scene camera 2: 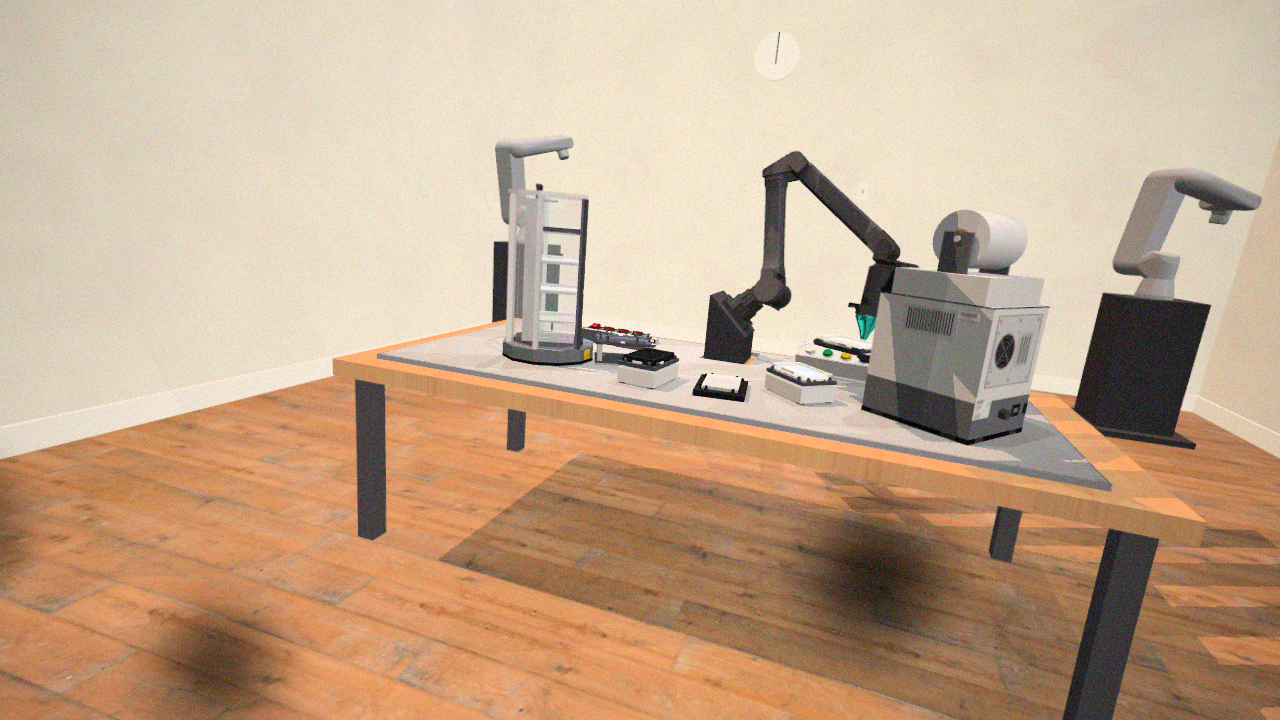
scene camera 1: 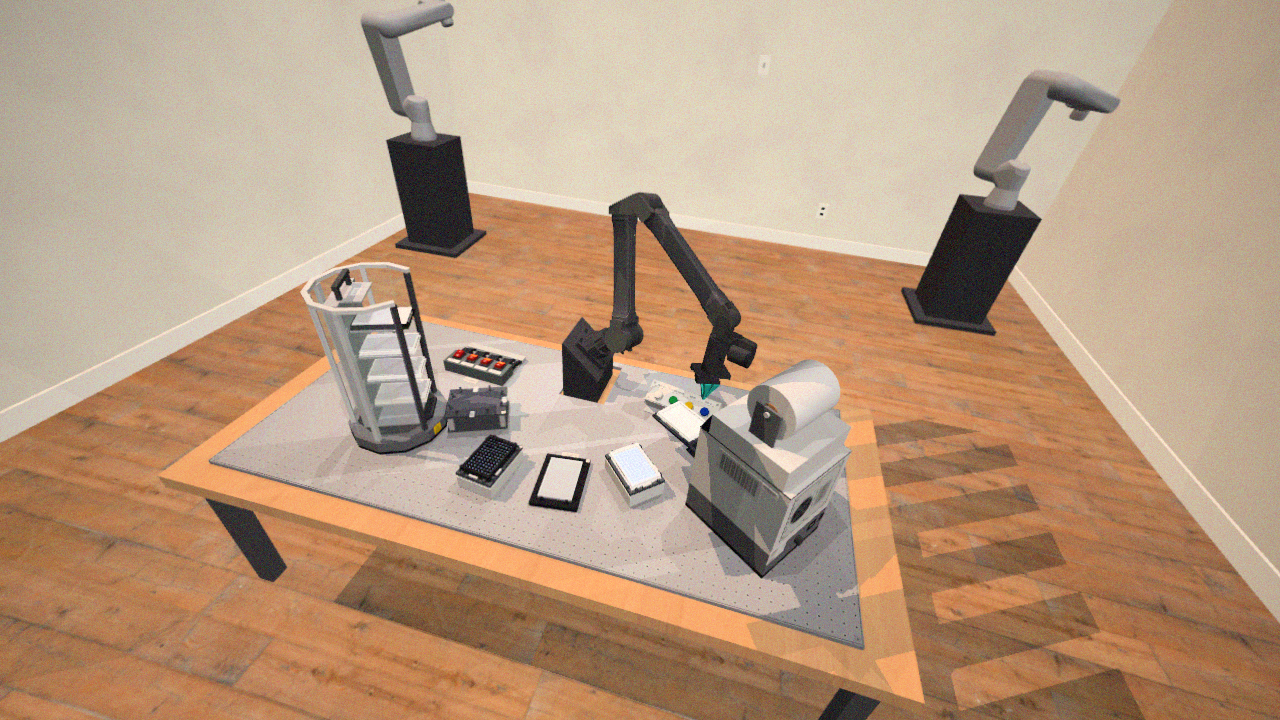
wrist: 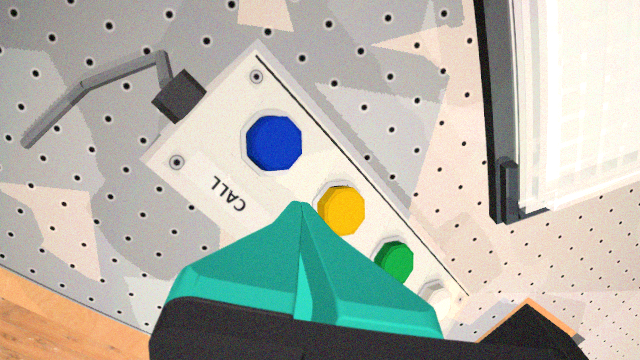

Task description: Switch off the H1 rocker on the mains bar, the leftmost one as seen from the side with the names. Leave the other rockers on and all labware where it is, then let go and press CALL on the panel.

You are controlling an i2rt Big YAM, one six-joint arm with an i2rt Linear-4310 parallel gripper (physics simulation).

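Note:
The mains bar lies at the back left with a row of red rockers; their on or off states and names are too small to read. The white panel carries a blue button beside the word CALL, then a yellow button, a green button and a white button. My gripper is shut and empty, with teal fingertips pointing down over the panel. In the wrist view the tips overlap the panel's lettered edge, near CALL and the yellow button. Contact does not show.
A lidded plate is close beside the panel. A big grey machine stands at the right. A plate tower and a dark grey device are at the left. Plates lie in front.

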